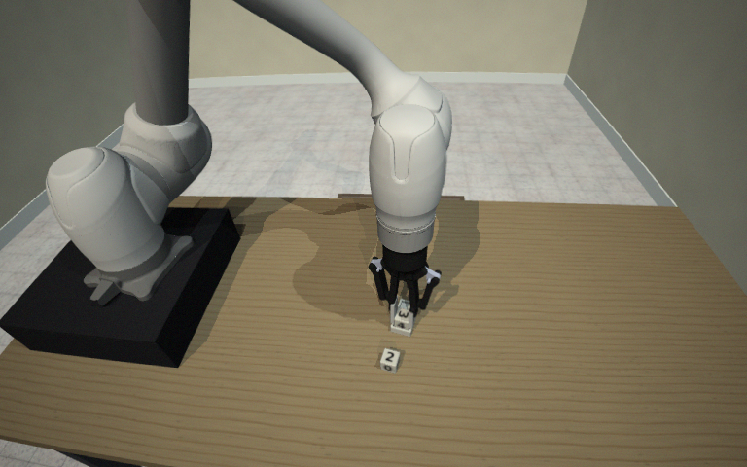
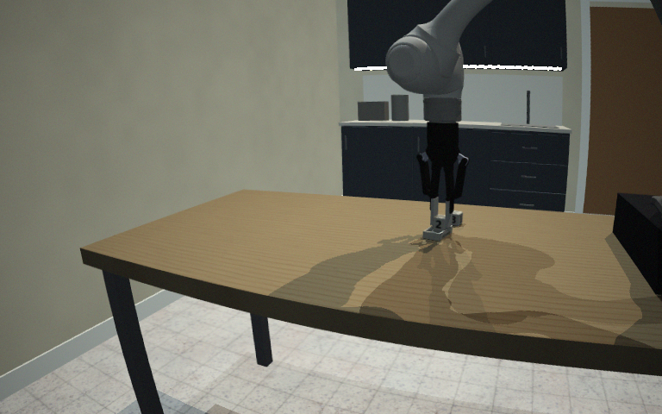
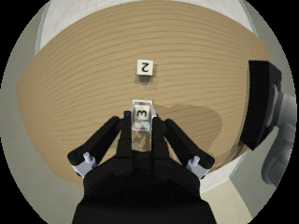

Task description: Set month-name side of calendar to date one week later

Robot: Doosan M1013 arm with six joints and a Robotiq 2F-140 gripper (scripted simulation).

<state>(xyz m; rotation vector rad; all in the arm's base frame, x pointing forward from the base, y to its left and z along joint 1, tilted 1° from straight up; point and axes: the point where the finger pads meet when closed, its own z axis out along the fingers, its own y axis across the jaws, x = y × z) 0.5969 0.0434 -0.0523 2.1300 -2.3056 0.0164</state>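
My gripper is now 40 mm above the white tray and 20 mm to the right of it.
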